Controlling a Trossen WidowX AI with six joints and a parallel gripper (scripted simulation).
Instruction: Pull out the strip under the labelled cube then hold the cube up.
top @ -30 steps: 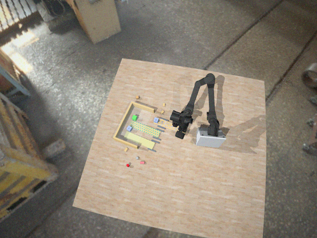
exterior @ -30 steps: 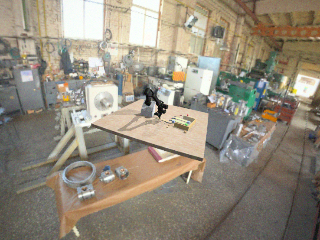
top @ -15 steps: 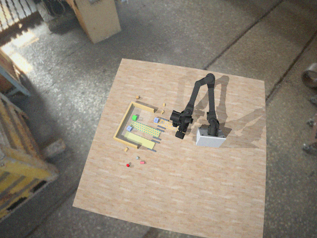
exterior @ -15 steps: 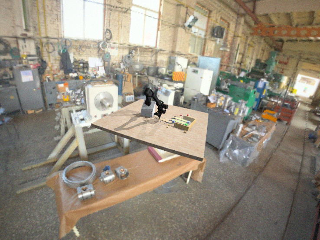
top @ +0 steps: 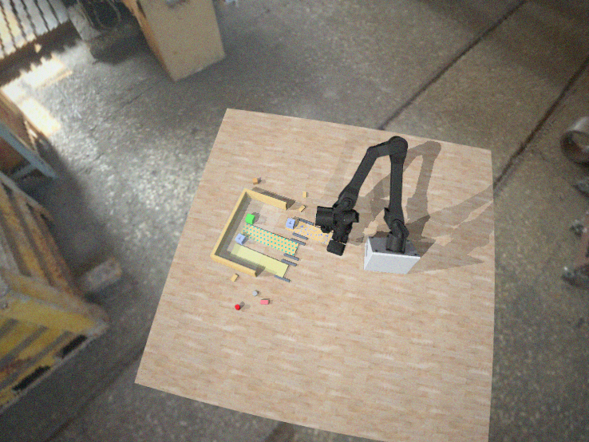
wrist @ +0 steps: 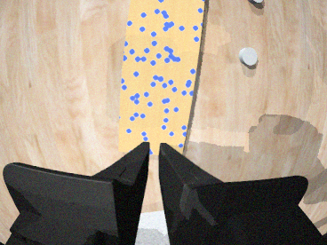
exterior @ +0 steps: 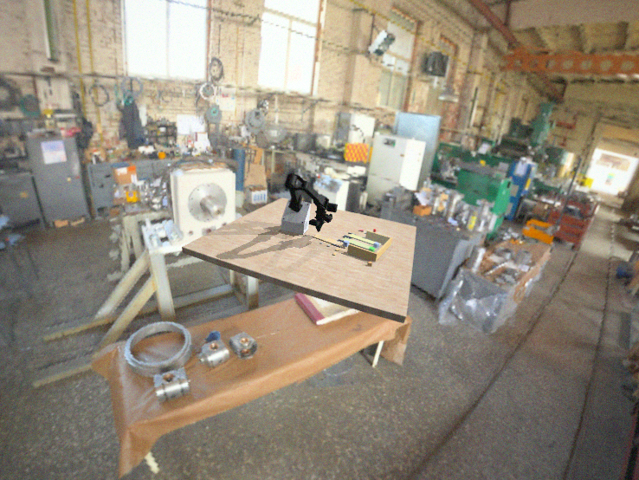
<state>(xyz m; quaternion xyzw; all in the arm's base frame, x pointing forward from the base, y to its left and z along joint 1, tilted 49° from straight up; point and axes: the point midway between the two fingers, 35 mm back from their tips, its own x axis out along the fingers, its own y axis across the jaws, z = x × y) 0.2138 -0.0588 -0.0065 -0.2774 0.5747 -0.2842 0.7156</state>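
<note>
Now: the strip 100 mm ahead of my gripper tip, 10 mm to the right of it and 40 mm below it.
</note>
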